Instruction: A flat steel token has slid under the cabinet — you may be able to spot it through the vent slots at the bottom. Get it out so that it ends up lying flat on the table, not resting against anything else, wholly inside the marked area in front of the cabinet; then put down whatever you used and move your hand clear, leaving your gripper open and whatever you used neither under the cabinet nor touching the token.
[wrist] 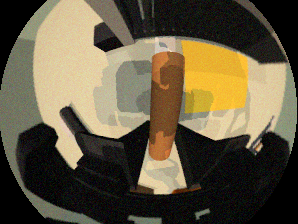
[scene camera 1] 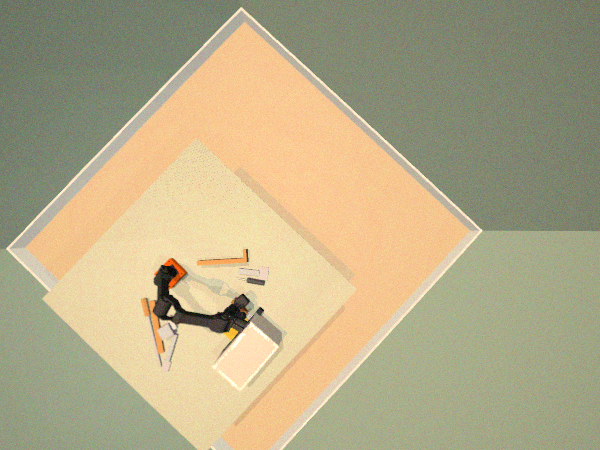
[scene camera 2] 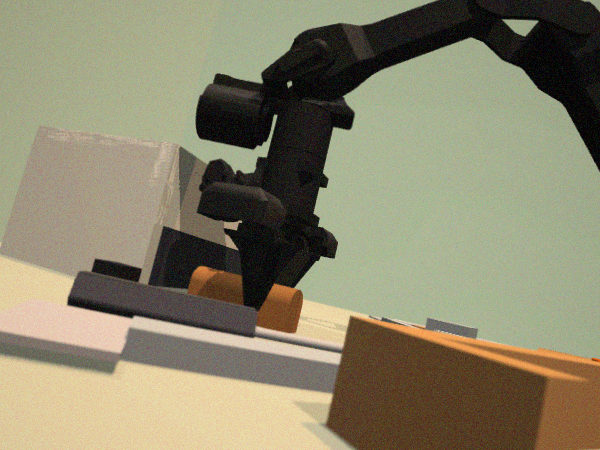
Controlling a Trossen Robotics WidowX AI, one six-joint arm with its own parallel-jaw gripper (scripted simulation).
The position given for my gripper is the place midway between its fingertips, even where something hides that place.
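Note:
Visible: a cabinet (scene camera 2: 124,207) (scene camera 1: 247,352), a dark screwdriver (scene camera 2: 92,291) and an orange l-shaped tool (scene camera 2: 392,380). My gripper (scene camera 2: 258,315) is visible too, and the wrist view also shows the gripper (wrist: 161,124).

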